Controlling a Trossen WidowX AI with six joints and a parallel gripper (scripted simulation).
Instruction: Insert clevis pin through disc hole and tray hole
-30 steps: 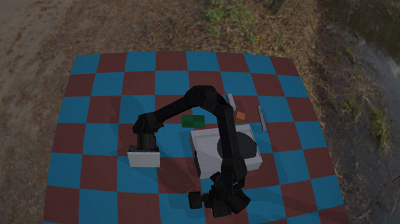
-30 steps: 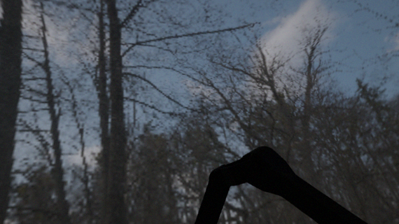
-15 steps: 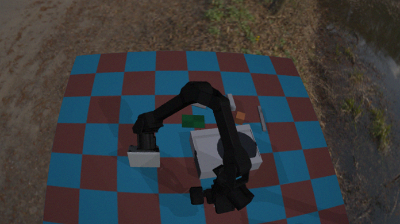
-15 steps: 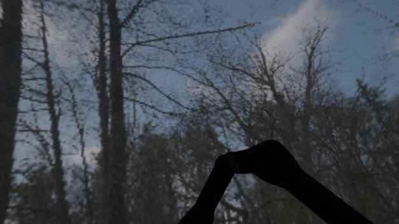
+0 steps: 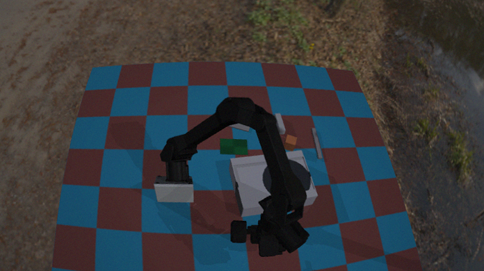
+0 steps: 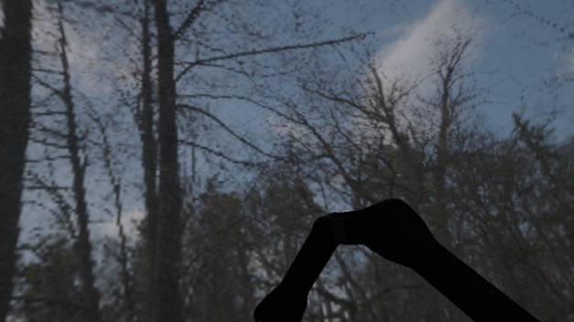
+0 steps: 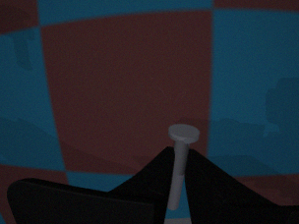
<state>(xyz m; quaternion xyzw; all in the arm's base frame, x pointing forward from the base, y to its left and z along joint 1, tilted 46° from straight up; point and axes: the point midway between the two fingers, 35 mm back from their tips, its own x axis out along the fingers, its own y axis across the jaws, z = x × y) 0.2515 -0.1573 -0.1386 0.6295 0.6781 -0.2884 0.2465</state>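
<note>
The dark round disc is 100 mm ahead of my gripper tip, 230 mm to the left of it and 10 mm below it. The rest, counted from my gripper tip: steel tray (60 mm ahead, 240 mm to the left, 20 mm below); then flat green piece (60 mm behind, 400 mm to the left, 70 mm below); then steel clevis pin (10 mm to the left, 10 mm above).
</note>
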